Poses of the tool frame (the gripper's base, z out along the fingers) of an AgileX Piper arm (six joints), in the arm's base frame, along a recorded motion.
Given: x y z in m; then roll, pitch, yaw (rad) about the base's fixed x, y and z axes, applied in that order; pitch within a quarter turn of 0, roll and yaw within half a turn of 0.
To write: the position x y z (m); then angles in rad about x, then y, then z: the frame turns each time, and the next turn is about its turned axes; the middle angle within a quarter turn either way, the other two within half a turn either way. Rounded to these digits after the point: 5 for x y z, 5 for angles.
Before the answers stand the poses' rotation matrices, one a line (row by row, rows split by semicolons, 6 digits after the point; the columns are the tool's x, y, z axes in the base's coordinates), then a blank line. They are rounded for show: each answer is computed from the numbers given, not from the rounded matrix.
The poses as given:
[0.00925, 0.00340, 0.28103, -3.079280, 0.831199, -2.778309]
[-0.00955, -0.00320, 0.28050, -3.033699, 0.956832, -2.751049]
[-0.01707, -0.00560, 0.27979, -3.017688, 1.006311, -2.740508]
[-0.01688, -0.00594, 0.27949, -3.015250, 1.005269, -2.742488]
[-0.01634, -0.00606, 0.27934, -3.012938, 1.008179, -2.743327]
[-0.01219, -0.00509, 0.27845, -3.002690, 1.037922, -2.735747]
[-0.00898, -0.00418, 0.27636, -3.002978, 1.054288, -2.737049]
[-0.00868, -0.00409, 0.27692, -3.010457, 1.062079, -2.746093]
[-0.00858, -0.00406, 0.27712, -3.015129, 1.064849, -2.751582]
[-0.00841, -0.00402, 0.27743, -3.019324, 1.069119, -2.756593]
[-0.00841, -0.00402, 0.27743, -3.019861, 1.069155, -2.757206]
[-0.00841, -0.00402, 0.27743, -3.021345, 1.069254, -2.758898]
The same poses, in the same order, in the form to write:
-0.630003 -0.311655 0.711314; -0.239499 0.949268 0.203790; -0.738740 -0.041971 -0.672682
-0.532732 -0.297087 0.792424; -0.219321 0.952833 0.209780; -0.817371 -0.062038 -0.572762
-0.492524 -0.291296 0.820102; -0.208866 0.954346 0.213541; -0.844864 -0.066117 -0.530880
-0.493747 -0.287469 0.820716; -0.208232 0.955407 0.209373; -0.844306 -0.067522 -0.531590
-0.491655 -0.284585 0.822974; -0.206864 0.956205 0.207073; -0.845862 -0.068435 -0.528994
-0.466745 -0.281421 0.838422; -0.200561 0.957003 0.209573; -0.861350 -0.070337 -0.503118
-0.453985 -0.279375 0.846078; -0.194378 0.957754 0.211953; -0.869549 -0.068235 -0.489110
-0.449459 -0.276575 0.849407; -0.187648 0.958880 0.212928; -0.873370 -0.063688 -0.482876
-0.448243 -0.275122 0.850521; -0.184258 0.959464 0.213254; -0.874716 -0.061126 -0.480766
-0.445695 -0.273647 0.852334; -0.180605 0.960040 0.213787; -0.876777 -0.058652 -0.477307
-0.445776 -0.273515 0.852334; -0.180320 0.960094 0.213786; -0.876794 -0.058392 -0.477307
-0.446000 -0.273150 0.852334; -0.179533 0.960241 0.213787; -0.876842 -0.057673 -0.477307

[0.00925, 0.00340, 0.28103, -2.84743, 0.79137, 2.68220]
[-0.00955, -0.00320, 0.28050, -2.79051, 0.91477, 2.63288]
[-0.01707, -0.00560, 0.27979, -2.75916, 0.96159, 2.60750]
[-0.01688, -0.00594, 0.27949, -2.76639, 0.96266, 2.61435]
[-0.01634, -0.00606, 0.27934, -2.76848, 0.96663, 2.61688]
[-0.01219, -0.00509, 0.27845, -2.74690, 0.99438, 2.59901]
[-0.00898, -0.00418, 0.27636, -2.73268, 1.00858, 2.58994]
[-0.00868, -0.00409, 0.27692, -2.72628, 1.01486, 2.58996]
[-0.00858, -0.00406, 0.27712, -2.72410, 1.01698, 2.59110]
[-0.00841, -0.00402, 0.27743, -2.72048, 1.02043, 2.59096]
[-0.00841, -0.00402, 0.27743, -2.72049, 1.02043, 2.59125]
[-0.00841, -0.00402, 0.27743, -2.72048, 1.02043, 2.59207]

